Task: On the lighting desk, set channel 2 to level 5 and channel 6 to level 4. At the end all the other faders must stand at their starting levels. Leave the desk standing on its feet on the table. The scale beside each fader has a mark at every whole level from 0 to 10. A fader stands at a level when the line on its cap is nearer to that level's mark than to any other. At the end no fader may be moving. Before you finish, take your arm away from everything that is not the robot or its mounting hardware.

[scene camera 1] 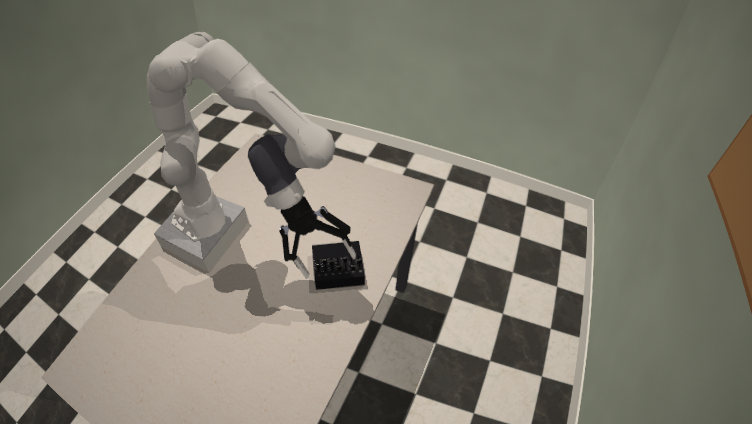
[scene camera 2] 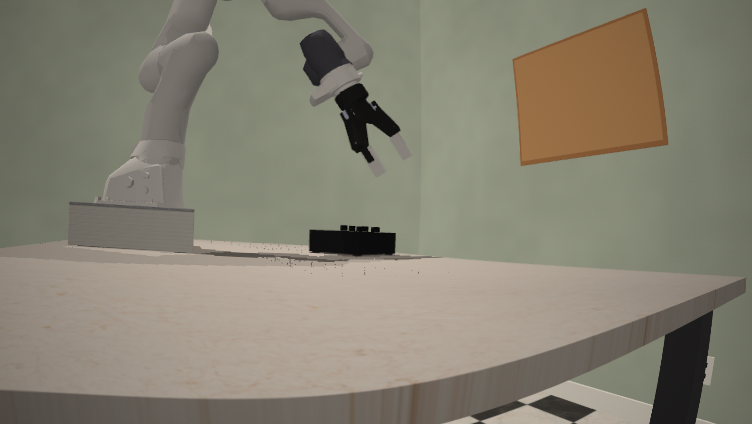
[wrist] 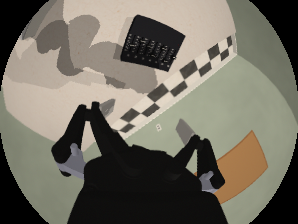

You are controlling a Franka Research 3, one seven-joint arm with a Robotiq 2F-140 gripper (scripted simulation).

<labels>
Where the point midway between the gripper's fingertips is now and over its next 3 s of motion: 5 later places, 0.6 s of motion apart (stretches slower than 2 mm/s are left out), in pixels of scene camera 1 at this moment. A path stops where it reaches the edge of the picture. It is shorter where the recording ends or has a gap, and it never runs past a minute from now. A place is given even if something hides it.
My gripper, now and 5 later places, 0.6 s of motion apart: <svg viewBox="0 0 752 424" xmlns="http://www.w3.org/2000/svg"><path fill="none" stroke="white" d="M330 266L330 267L328 268L327 266L335 250L335 236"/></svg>
</labels>
